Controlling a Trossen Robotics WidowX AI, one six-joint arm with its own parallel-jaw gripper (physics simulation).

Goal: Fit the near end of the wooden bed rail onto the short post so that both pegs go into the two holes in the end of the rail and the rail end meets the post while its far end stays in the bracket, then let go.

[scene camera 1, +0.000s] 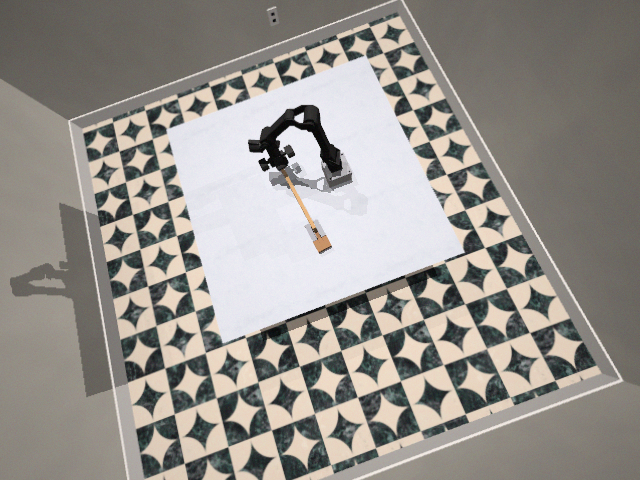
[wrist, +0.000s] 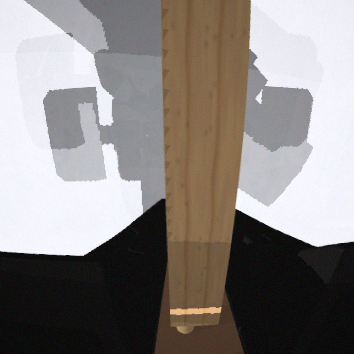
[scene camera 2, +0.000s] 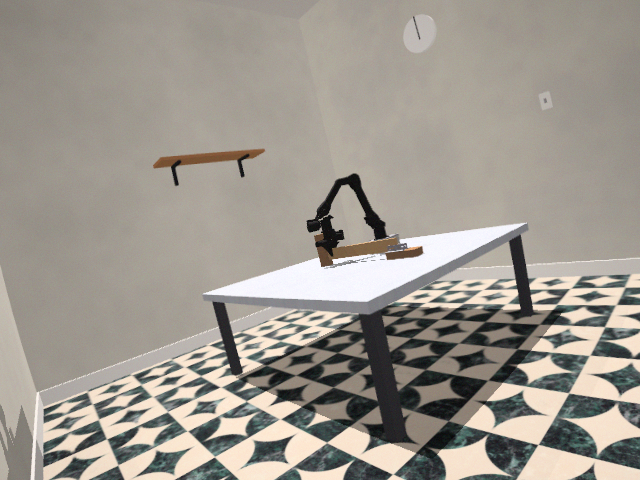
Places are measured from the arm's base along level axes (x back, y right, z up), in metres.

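Pixels of known places: gripper, fingertip midpoint: (wrist: 187, 206) (scene camera 2: 333, 256); arm's base, origin of the base link: (scene camera 1: 334, 165) (scene camera 2: 381, 238).
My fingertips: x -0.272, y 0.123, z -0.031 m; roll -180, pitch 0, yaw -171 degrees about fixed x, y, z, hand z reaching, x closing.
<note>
For each thing: its top centre in the pictures, then the offset to it from my fingertips. "*": a spot on its surface instead. Level surfaces: height alone.
- wooden bed rail, middle of its top: (scene camera 2: 359, 243) (scene camera 1: 294, 191) dx +0.028, dy -0.190, dz +0.048 m
- short brown post, surface spot: (wrist: 200, 342) * dx -0.009, dy +0.039, dz +0.044 m
- round peg, surface spot: (wrist: 185, 329) * dx -0.003, dy +0.037, dz +0.039 m
- flat brown block, middle of its top: (scene camera 2: 403, 249) (scene camera 1: 317, 235) dx +0.064, dy -0.435, dz -0.013 m
- white table, its level: dz -0.048 m
The wooden bed rail (scene camera 1: 300, 197) (scene camera 2: 364, 248) (wrist: 205, 140) is long and light brown. My gripper (scene camera 1: 282, 167) (scene camera 2: 328, 250) (wrist: 187, 206) is shut on the rail close to its near end. The short brown post (scene camera 2: 324, 258) (wrist: 200, 342) stands just past that end; my gripper hides it in scene camera 1. In the wrist view a short stub of one round peg (wrist: 185, 329) shows between rail end and post, off-centre to the left. The other peg and the holes are hidden. The rail's far end lies at the grey bracket (scene camera 1: 310, 233) (scene camera 2: 398, 247); its exact seating is too small to tell.
A flat brown block (scene camera 1: 322, 243) (scene camera 2: 405, 253) lies beside the bracket at the rail's far end. The arm's grey base (scene camera 1: 338, 179) stands on the white table (scene camera 1: 248, 279) (scene camera 2: 310, 288), to one side of the rail. My arm arches above the table.
</note>
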